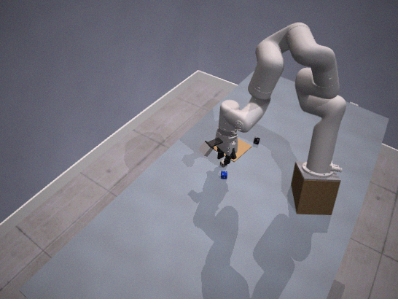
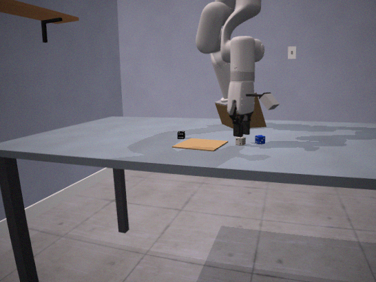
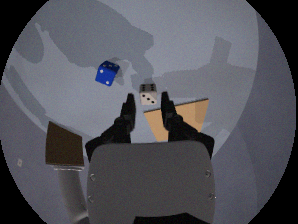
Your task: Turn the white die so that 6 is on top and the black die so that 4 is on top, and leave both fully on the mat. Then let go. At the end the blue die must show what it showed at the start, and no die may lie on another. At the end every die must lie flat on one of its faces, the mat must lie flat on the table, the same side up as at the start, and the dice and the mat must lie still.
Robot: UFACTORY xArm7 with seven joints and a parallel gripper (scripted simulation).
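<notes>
My gripper is now 40 mm above the white die. Also, from my hand: blue die 60 mm to the left, 40 mm below, 20 mm behind; then black die 210 mm to the right, 100 mm behind, 40 mm below; then mat 130 mm to the right, 50 mm below.
</notes>
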